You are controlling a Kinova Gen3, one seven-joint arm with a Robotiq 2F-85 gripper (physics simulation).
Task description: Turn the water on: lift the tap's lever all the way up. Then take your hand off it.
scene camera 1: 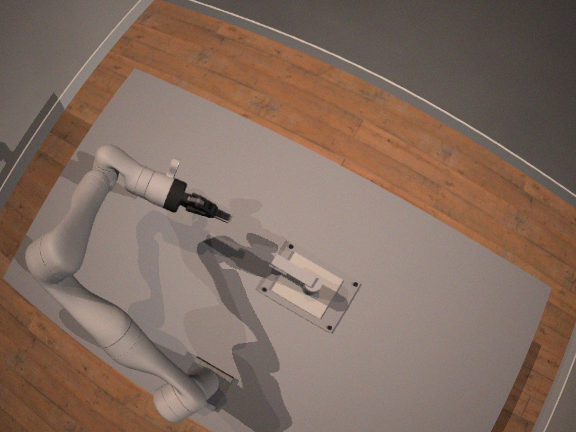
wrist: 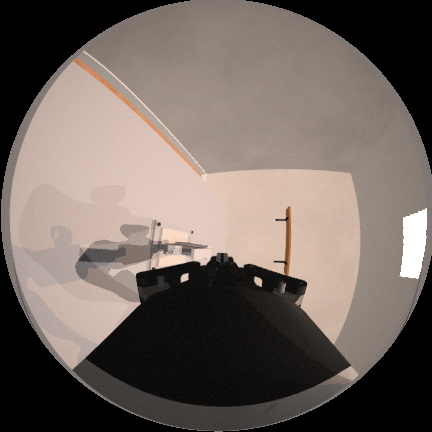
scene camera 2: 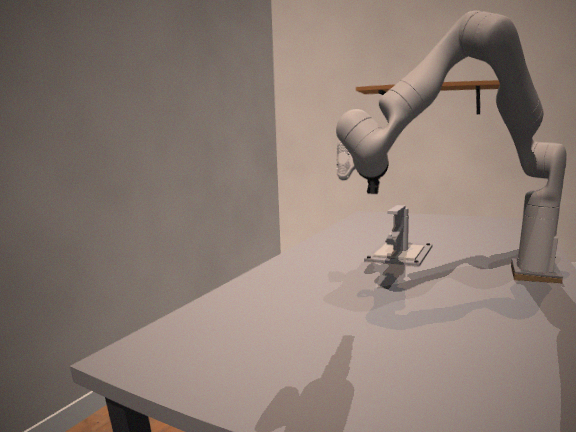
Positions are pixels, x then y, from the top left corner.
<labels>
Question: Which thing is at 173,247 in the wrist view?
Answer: A tap.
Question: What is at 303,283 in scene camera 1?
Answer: A tap.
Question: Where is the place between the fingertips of my gripper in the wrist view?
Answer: At 221,259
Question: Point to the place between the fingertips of my gripper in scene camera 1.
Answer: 231,219
</labels>
